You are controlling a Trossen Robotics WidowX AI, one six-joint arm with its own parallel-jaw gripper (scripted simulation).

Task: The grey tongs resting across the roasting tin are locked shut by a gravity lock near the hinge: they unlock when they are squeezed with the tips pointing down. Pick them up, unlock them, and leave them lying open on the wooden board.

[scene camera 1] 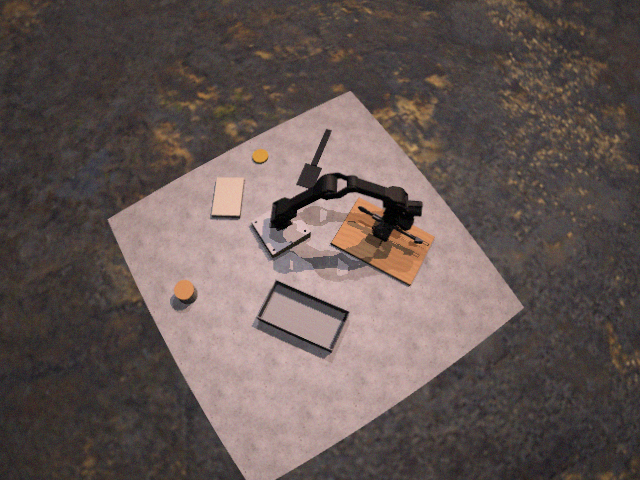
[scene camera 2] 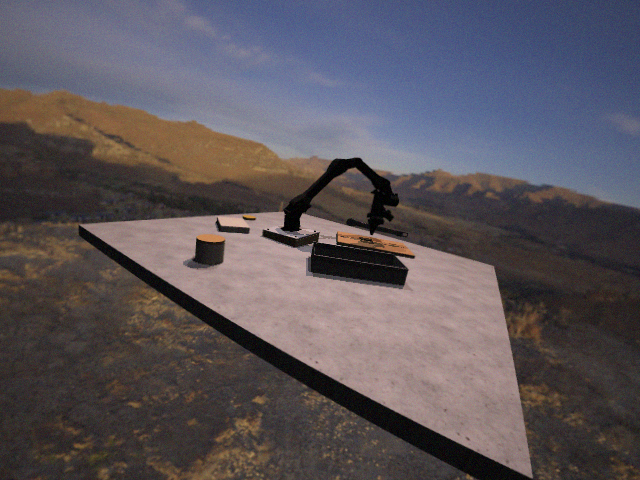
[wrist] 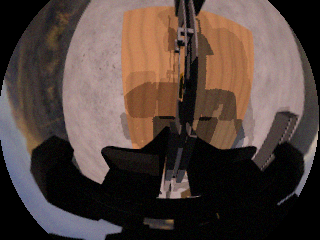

Labels:
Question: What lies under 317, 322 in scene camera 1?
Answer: A roasting tin.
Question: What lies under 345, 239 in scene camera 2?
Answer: A wooden board.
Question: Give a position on a roasting tin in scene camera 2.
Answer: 329, 259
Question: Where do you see a wooden board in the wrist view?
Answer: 225, 65

